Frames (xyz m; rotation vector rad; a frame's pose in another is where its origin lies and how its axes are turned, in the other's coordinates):
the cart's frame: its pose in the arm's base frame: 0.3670 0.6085 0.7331 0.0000 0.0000 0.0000
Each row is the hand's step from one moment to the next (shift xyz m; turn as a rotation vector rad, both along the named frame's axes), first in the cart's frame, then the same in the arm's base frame.
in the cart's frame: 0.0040 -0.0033 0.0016 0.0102 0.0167 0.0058
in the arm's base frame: 0.0040 -0.0033 0.0016 0.0102 0.0167 0.0058
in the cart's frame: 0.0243 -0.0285 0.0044 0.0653 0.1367 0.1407
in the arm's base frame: 0.0243 -0.0285 0.0044 0.0653 0.1367 0.1407
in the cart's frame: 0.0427 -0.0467 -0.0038 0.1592 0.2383 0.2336
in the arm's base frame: 0.0427 -0.0467 -0.0038 0.1592 0.2383 0.2336
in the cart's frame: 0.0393 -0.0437 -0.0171 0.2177 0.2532 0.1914
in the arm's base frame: 0.0393 -0.0437 -0.0171 0.2177 0.2532 0.1914
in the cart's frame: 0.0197 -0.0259 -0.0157 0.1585 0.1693 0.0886
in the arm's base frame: 0.0197 -0.0259 -0.0157 0.1585 0.1693 0.0886
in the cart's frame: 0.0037 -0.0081 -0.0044 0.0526 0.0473 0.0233
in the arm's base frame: 0.0037 -0.0081 -0.0044 0.0526 0.0473 0.0233
